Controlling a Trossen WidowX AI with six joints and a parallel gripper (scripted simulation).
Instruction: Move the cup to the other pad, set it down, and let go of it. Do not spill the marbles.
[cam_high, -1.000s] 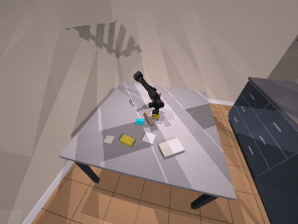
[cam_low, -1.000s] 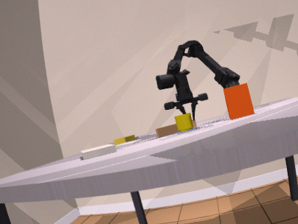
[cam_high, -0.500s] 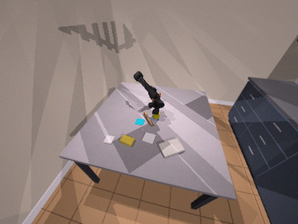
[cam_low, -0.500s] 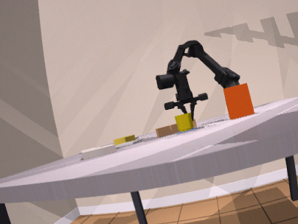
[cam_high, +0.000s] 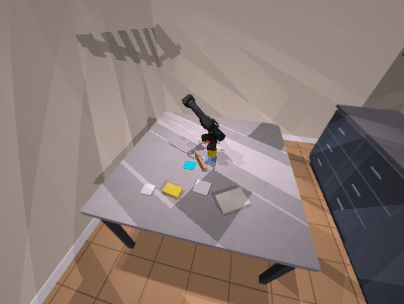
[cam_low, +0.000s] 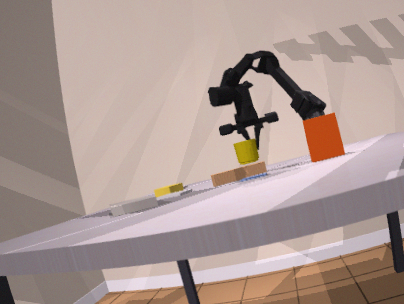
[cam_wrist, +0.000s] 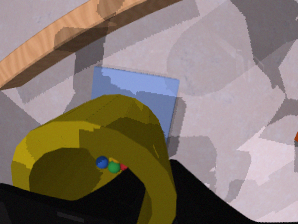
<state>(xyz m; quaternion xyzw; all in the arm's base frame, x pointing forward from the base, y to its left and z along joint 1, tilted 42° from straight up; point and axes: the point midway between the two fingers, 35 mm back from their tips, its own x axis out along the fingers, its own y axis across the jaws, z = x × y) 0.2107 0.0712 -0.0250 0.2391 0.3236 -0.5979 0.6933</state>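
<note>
My gripper tip is 150 mm short of the cyan pad, 130 mm to the left of it and 90 mm above it. Also, from my gripper tip: wooden bar 90 mm ahead, 60 mm to the right, 70 mm below; then yellow cup 20 mm ahead; then light blue pad 30 mm ahead, 90 mm below.
</note>
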